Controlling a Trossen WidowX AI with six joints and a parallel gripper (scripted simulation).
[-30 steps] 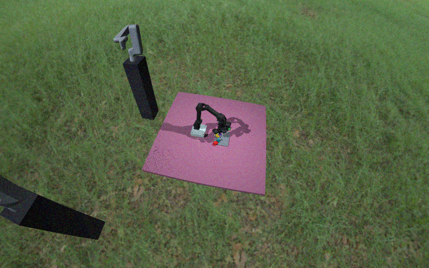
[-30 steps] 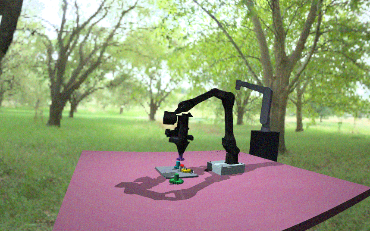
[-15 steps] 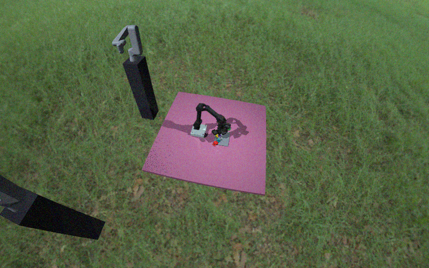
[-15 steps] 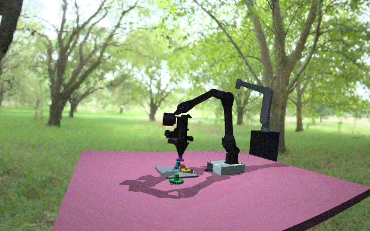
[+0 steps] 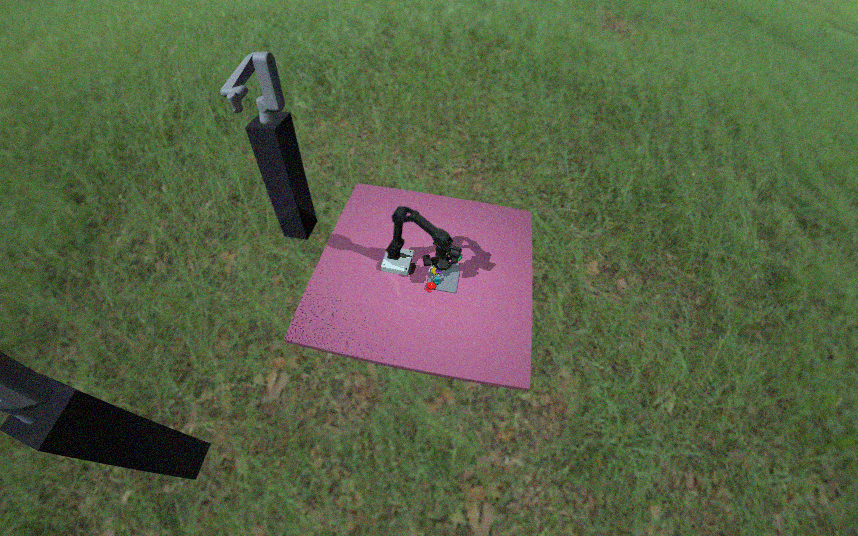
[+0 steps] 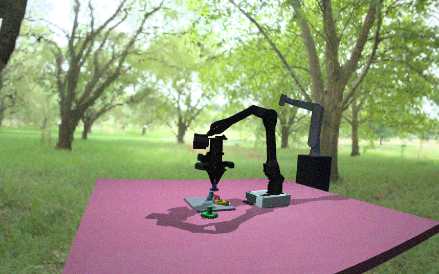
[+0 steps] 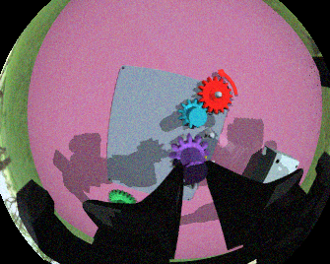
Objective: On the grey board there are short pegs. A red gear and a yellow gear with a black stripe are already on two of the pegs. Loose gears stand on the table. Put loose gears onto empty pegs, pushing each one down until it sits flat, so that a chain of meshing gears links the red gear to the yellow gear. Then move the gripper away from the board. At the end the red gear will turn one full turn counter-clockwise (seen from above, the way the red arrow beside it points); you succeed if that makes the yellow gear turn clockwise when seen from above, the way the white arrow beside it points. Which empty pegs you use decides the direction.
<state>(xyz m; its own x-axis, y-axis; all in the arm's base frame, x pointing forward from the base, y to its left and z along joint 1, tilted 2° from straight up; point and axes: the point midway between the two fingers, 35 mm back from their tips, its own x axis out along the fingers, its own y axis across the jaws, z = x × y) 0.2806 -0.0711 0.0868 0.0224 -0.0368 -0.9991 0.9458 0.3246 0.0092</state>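
The teal gear lies 4 cm to the right of my gripper tip and 7 cm below it. From my gripper tip the other things lie so: yellow gear: 2 cm behind, 4 cm to the left, 7 cm below; then red gear: 3 cm behind, 7 cm to the right, 7 cm below; then purple gear: 1 cm below.
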